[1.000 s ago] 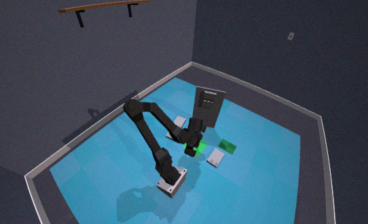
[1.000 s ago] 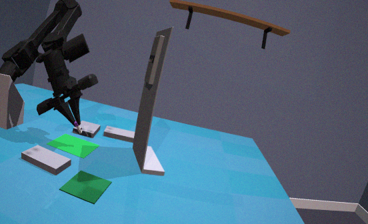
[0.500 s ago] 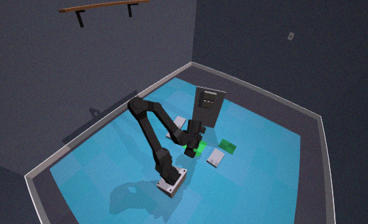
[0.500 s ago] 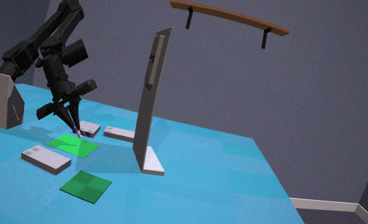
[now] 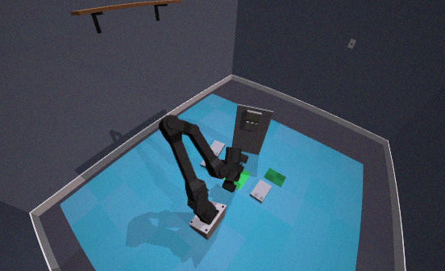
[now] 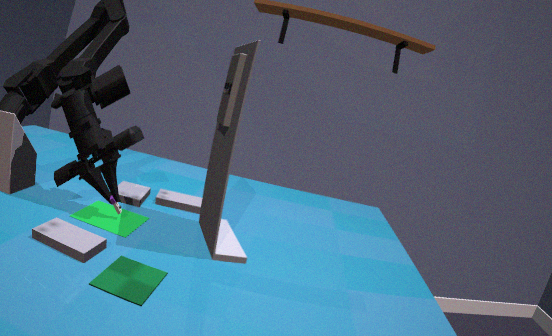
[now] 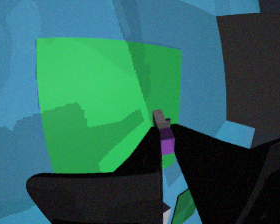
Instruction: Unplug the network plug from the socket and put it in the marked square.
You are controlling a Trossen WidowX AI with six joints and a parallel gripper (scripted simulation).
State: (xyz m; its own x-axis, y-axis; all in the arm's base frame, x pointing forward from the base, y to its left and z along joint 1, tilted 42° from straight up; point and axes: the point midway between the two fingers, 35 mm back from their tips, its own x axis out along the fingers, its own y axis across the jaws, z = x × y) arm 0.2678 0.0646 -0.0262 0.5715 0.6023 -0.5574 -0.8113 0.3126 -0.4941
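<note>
Now: gripper tip 3 cm above the bright green marked square and 1 cm past it. The rest, counted from my gripper tip: network plug right at my gripper tip; grey panel 17 cm ahead, 12 cm above, 4 cm to the left.
</note>
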